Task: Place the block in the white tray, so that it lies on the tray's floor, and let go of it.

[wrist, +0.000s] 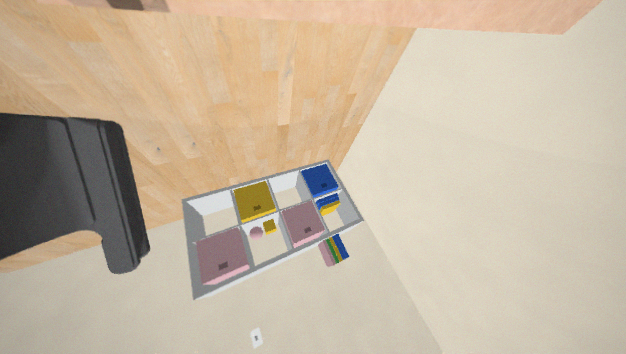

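Observation:
One black finger (112, 200) of my gripper shows at the left of the wrist view, its tip pointing down. The other finger does not show. The gripper is open, with no object seen against the visible finger. Neither the block nor the white tray shows in this view.
A pinkish tabletop edge (350, 12) crosses the top, with a dark patch at its left. Beyond are a wood floor (225, 100) and beige walls (500, 175). A grey-white shelf unit (189, 225) with pink, yellow and blue boxes stands in the background, books beside it.

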